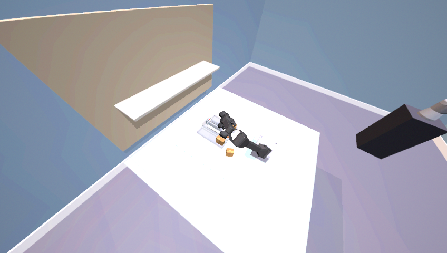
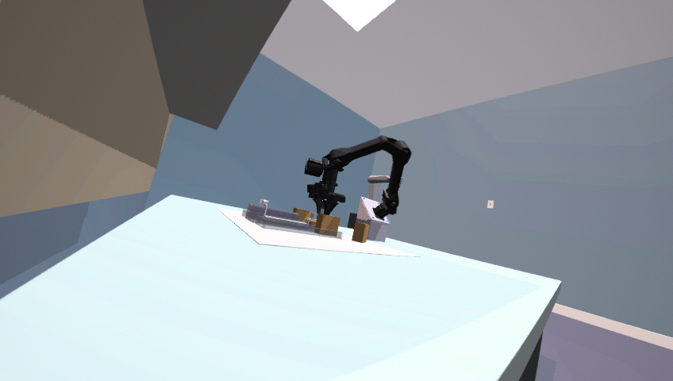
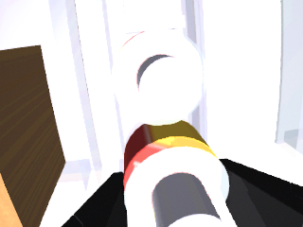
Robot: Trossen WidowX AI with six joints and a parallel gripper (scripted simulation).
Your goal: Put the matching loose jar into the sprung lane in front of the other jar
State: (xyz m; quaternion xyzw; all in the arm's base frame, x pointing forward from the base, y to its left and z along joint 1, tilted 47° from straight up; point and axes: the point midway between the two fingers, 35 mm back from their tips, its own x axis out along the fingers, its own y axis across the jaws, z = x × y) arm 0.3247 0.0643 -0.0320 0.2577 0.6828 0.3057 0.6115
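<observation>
Now: the lane 15 cm ahead of my gripper tip, 4 cm below it and 2 cm to the right of it. Round my gripper tip: white plate 15 cm ahead, 2 cm to the right, 1 cm below; then wall shelf 51 cm ahead, 31 cm above, 2 cm to the left.
</observation>
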